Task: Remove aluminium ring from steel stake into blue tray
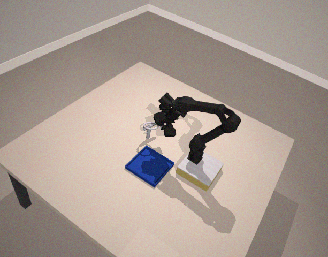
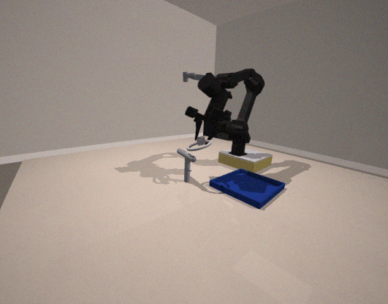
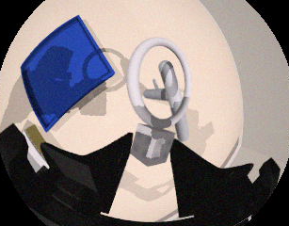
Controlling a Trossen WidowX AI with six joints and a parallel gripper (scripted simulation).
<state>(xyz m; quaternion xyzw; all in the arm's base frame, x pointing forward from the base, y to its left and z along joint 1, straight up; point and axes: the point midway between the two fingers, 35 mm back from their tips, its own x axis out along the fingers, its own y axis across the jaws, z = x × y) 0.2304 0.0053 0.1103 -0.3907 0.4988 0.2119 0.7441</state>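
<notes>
My gripper tip is now 30 mm short of the aluminium ring and 30 mm to the right of it. Round my gripper tip: blue tray: 80 mm behind, 170 mm to the left, 120 mm below.
</notes>
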